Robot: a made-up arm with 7 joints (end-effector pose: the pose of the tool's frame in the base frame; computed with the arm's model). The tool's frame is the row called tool.
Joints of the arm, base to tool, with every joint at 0 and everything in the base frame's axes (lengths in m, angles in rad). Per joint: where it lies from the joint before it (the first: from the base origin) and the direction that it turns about. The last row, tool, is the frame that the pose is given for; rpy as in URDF.
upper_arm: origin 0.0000 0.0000 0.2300 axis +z
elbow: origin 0.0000 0.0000 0.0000 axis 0 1 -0.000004
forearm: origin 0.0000 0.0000 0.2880 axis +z
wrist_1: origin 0.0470 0.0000 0.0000 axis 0 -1 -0.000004
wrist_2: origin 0.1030 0.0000 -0.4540 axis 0 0.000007 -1
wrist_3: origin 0.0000 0.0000 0.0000 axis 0 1 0.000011
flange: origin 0.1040 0.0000 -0.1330 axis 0 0.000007 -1
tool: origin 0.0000 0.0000 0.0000 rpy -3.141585 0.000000 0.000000
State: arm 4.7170 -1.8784 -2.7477 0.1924 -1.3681 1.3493 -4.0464
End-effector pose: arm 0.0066 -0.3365 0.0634 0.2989 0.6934 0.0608 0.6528
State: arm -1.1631 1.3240 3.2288 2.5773 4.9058 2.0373 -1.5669
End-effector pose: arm 0.3872 -0.5426 0.6629 -0.4897 -0.5718 -0.6581 0.0130
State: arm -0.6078 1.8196 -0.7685 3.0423 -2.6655 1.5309 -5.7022
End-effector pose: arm 0.7378 -0.4688 0.1346 -0.0204 0.2336 -0.0266 0.9718
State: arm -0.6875 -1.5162 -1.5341 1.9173 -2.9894 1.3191 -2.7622
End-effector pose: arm -0.8615 0.0208 0.2710 -0.7297 -0.1246 0.3952 0.5439
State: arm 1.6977 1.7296 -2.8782 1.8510 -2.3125 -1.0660 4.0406
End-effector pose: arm 0.1787 0.4837 0.5745 -0.4759 0.1505 -0.8665 0.0038
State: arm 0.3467 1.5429 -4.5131 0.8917 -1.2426 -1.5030 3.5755
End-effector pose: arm 0.0305 0.4204 0.4476 0.0721 0.0633 0.9946 0.0396
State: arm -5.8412 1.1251 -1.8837 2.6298 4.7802 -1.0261 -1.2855
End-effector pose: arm 0.7191 0.1151 0.4422 -0.4676 0.7183 -0.3230 0.4014
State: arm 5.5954 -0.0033 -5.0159 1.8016 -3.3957 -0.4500 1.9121
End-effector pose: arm 0.4981 0.2819 0.5971 0.4344 0.6423 0.5514 0.3078
